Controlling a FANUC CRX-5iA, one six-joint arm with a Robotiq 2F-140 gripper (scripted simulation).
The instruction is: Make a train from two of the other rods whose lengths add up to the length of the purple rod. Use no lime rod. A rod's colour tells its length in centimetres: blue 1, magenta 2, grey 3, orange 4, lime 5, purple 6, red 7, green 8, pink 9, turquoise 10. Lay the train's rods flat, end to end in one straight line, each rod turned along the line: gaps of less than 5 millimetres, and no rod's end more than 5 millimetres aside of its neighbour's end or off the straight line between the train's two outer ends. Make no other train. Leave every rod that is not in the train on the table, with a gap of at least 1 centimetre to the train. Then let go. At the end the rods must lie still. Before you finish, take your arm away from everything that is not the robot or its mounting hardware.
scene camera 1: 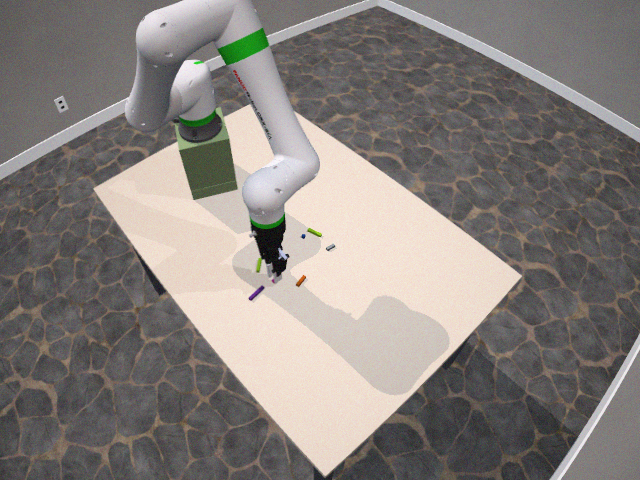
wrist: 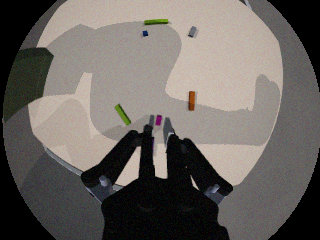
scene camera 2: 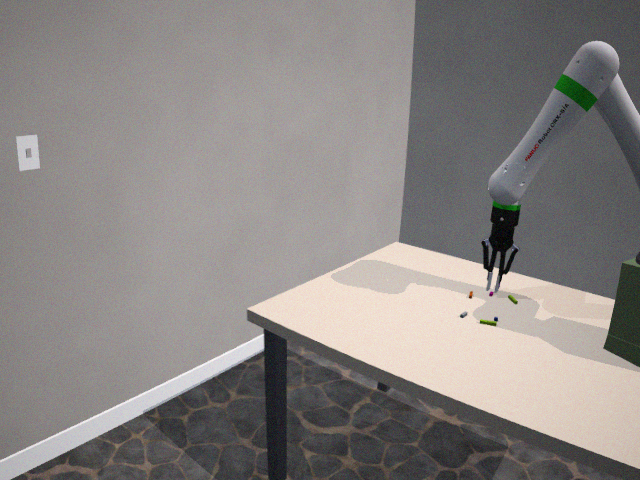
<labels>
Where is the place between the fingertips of my gripper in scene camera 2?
492, 290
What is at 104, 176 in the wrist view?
My gripper.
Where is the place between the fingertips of my gripper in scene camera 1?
At 275, 277
</labels>
